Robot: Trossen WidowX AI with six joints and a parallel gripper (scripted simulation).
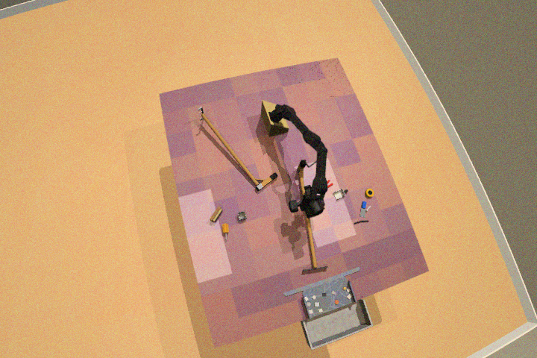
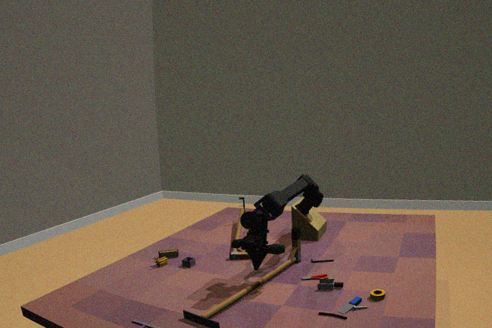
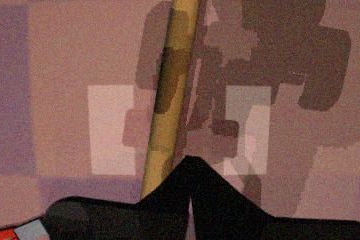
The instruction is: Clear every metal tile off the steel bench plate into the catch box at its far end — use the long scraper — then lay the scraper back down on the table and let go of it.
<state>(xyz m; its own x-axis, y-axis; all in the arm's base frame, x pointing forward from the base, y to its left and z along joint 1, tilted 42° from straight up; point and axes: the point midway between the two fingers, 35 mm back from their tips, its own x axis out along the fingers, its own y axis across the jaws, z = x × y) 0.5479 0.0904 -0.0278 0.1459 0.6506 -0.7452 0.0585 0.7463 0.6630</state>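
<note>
The long scraper lies 3 cm ahead of my gripper tip and 2 cm to the left of it. Round my gripper tip: grey box 34 cm to the right, 5 cm below, 5 cm behind; then yellow tape roll 43 cm to the left, 5 cm below, 2 cm behind; then blue-handled tool 36 cm to the left, 7 cm ahead, 5 cm below.
</note>
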